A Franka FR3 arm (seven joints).
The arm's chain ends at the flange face. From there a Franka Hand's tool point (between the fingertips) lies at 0.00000 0.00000 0.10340 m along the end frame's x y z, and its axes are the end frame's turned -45 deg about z.
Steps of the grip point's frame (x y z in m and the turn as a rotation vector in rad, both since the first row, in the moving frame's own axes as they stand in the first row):
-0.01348 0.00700 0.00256 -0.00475 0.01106 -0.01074
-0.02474 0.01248 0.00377 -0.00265 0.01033 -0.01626
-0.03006 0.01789 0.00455 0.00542 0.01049 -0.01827
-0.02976 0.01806 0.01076 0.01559 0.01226 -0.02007
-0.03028 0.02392 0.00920 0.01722 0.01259 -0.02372
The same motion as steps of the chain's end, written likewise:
-0.00574 0.01495 0.00257 0.00446 0.01118 -0.01074
-0.00961 0.02689 0.00378 0.00543 0.00918 -0.01626
-0.00897 0.03507 0.00456 0.01125 0.00359 -0.01827
-0.00801 0.03585 0.01078 0.01969 -0.00235 -0.02007
-0.00413 0.04050 0.00922 0.02108 -0.00327 -0.02372

